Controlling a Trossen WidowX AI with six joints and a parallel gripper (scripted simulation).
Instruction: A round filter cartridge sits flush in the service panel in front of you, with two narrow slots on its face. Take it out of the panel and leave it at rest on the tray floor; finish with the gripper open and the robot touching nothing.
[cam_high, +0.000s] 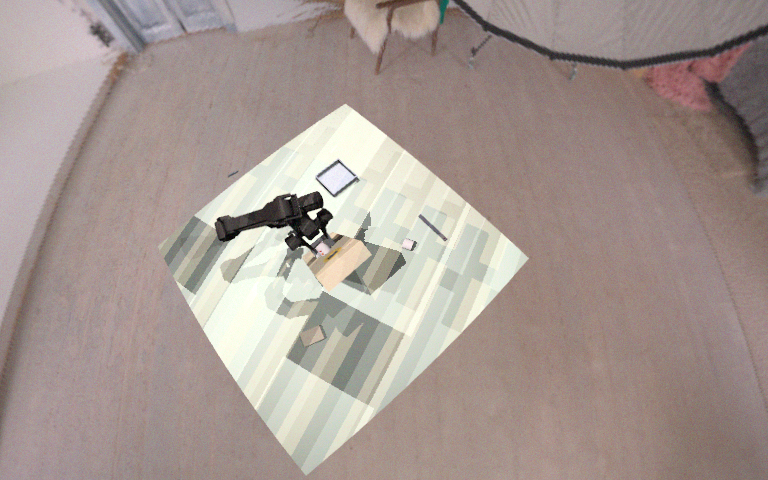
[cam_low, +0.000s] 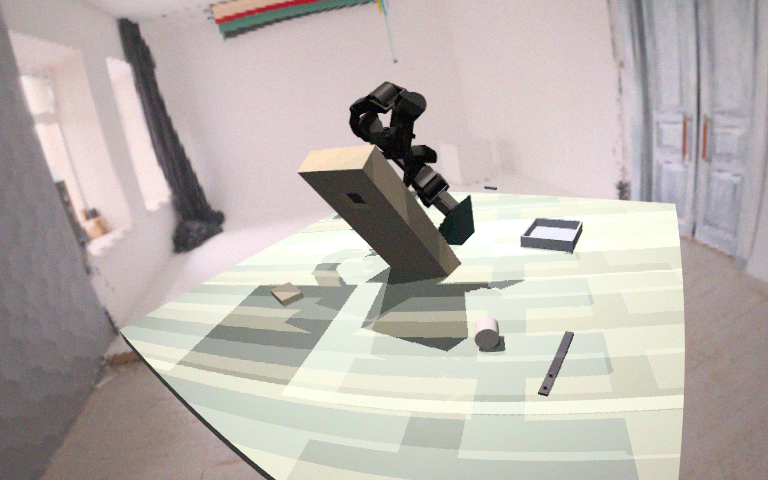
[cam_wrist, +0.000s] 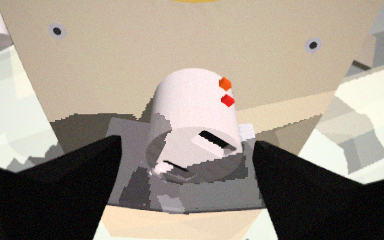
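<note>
My gripper tip is 10 mm short of the round filter cartridge and 10 mm above it. From my gripper tip the other things lie so: small tan block: 140 mm ahead, 290 mm to the right, 220 mm below; then grey tray: 270 mm behind, 340 mm to the left, 220 mm below.
</note>
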